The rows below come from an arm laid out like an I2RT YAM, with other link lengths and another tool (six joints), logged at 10 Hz.
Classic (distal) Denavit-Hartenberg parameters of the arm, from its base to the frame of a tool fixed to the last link. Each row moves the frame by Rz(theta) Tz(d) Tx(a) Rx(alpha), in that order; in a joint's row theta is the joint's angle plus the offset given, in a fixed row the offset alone. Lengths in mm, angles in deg.
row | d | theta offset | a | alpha
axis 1 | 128.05 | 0 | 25.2 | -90
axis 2 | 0 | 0 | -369.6 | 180
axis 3 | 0 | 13.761 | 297.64 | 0
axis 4 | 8.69 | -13.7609 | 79.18 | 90
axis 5 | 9.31 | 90 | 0 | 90
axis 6 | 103.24 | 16.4 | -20.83 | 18.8
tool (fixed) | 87.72 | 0 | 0 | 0
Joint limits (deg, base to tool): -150..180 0..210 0..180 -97..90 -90..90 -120..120
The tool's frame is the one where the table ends.
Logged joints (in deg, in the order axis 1, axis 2, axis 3, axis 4, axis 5, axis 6), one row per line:
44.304, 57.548, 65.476, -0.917, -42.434, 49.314
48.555, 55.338, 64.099, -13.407, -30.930, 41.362
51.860, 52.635, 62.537, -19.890, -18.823, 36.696
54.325, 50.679, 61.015, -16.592, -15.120, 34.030
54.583, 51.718, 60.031, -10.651, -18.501, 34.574
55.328, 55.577, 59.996, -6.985, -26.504, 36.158
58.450, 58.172, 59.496, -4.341, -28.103, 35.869
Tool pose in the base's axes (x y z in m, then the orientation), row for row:
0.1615, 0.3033, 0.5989, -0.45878, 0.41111, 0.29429, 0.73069
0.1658, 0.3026, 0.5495, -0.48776, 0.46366, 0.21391, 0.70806
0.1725, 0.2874, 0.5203, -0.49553, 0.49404, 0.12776, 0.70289
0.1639, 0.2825, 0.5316, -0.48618, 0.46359, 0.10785, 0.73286
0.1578, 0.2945, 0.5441, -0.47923, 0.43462, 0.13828, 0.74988
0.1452, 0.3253, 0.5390, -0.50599, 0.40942, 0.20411, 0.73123
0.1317, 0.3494, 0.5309, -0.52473, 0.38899, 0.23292, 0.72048
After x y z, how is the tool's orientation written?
As a quaternion, x y z w.
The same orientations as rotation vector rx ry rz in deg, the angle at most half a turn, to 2 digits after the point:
-57.87, 51.85, 37.12
-62.06, 58.99, 27.22
-63.17, 62.98, 16.29
-61.27, 58.43, 13.59
-60.01, 54.42, 17.31
-63.81, 51.63, 25.74
-66.44, 49.26, 29.49

